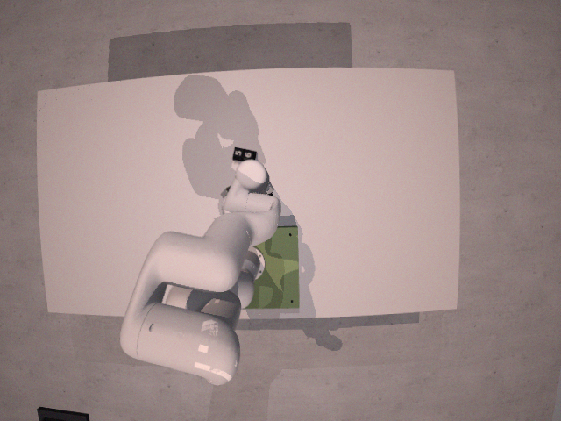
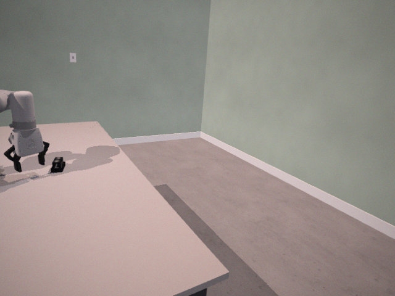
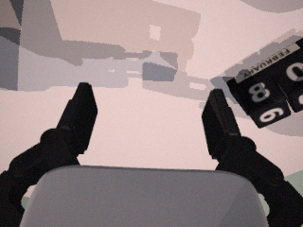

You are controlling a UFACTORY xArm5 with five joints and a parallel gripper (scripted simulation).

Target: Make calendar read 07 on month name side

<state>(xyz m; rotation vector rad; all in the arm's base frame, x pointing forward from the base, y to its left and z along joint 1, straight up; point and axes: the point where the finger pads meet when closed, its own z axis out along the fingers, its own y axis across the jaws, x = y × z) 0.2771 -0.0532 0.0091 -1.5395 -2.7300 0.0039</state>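
Now: hand 100 mm short of the black cube, 50 mm to the right of it and 30 mm above it. From my hand the other things lie so: black calendar tray: 100 mm ahead, 60 mm to the left, 40 mm below.
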